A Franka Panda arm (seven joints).
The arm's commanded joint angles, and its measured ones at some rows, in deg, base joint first. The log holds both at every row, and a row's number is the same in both.
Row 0, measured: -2.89 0.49 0.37 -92.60 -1.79 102.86 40.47
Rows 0 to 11, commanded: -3.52 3.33 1.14 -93.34 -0.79 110.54 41.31; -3.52 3.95 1.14 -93.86 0.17 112.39 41.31; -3.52 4.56 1.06 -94.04 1.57 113.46 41.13; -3.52 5.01 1.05 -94.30 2.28 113.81 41.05; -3.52 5.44 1.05 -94.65 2.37 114.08 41.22; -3.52 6.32 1.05 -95.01 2.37 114.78 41.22; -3.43 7.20 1.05 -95.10 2.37 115.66 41.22; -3.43 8.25 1.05 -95.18 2.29 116.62 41.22; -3.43 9.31 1.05 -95.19 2.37 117.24 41.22; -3.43 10.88 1.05 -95.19 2.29 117.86 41.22; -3.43 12.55 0.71 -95.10 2.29 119.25 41.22; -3.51 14.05 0.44 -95.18 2.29 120.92 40.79
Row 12, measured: -2.91 9.86 0.37 -95.36 1.80 116.76 40.47
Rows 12 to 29, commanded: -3.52 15.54 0.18 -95.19 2.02 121.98 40.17; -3.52 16.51 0.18 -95.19 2.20 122.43 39.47; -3.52 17.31 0.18 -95.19 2.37 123.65 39.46; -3.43 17.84 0.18 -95.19 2.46 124.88 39.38; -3.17 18.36 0.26 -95.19 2.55 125.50 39.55; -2.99 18.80 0.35 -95.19 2.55 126.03 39.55; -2.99 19.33 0.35 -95.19 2.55 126.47 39.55; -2.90 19.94 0.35 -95.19 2.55 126.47 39.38; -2.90 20.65 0.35 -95.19 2.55 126.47 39.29; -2.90 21.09 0.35 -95.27 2.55 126.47 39.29; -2.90 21.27 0.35 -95.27 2.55 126.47 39.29; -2.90 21.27 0.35 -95.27 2.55 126.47 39.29; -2.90 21.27 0.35 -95.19 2.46 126.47 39.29; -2.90 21.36 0.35 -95.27 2.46 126.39 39.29; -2.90 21.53 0.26 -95.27 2.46 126.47 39.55; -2.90 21.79 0.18 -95.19 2.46 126.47 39.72; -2.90 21.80 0.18 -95.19 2.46 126.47 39.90; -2.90 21.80 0.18 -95.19 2.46 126.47 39.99
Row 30, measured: -2.99 21.23 0.25 -95.58 1.80 125.69 40.18
